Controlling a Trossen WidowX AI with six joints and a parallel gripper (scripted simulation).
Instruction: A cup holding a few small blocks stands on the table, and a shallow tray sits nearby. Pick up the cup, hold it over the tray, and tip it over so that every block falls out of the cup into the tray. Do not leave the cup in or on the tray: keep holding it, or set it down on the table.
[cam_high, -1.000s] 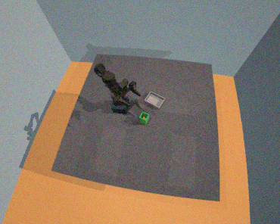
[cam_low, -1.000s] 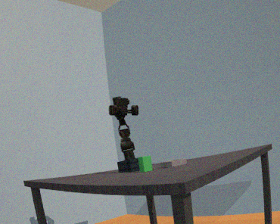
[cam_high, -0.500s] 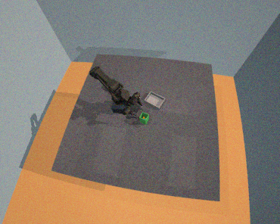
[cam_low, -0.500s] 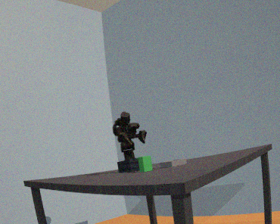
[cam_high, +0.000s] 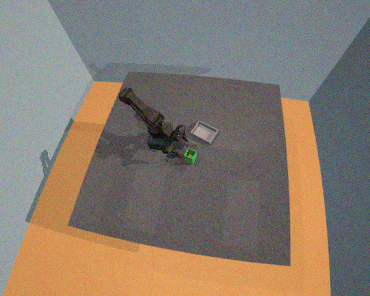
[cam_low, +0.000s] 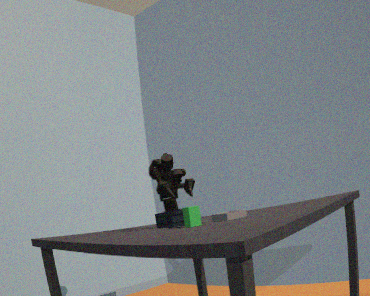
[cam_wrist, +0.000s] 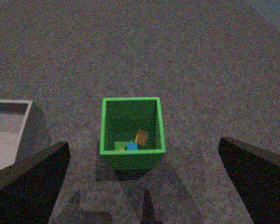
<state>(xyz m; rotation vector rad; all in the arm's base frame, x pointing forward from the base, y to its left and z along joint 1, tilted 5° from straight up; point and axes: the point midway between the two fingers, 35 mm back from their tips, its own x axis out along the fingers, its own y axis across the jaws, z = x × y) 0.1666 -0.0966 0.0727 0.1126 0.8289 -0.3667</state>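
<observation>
Right now the green square cup is 4 cm ahead of my gripper tip, 1 cm to the right of it and 12 cm below it.
</observation>
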